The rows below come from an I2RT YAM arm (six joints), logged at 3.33 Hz.
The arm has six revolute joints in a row. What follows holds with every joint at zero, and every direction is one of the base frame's.
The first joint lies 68 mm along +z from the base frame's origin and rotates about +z.
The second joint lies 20 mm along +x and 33.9 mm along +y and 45.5 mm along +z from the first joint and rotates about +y.
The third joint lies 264 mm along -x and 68.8 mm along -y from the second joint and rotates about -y.
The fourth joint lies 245 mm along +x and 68.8 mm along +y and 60 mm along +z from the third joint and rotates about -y.
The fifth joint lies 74 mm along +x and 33.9 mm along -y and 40.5 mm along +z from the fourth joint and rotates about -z.
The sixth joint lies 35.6 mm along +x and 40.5 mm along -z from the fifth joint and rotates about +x.
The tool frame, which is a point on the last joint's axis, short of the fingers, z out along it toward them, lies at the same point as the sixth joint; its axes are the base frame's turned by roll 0, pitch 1.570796 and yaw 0 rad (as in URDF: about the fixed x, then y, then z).
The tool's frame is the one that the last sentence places.
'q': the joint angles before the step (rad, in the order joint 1, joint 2, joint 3, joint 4, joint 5, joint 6). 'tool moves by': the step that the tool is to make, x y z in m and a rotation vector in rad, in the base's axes. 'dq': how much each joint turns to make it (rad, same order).
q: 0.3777 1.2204 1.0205 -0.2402 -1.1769 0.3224
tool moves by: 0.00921 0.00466 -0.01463 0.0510 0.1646 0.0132
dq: 0.0010 0.0344 -0.0747 0.2241 -0.0521 0.2668
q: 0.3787 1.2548 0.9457 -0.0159 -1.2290 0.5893
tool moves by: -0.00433 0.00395 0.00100 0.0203 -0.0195 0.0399
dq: 0.0186 -0.0080 -0.0149 0.0457 -0.0238 0.0138
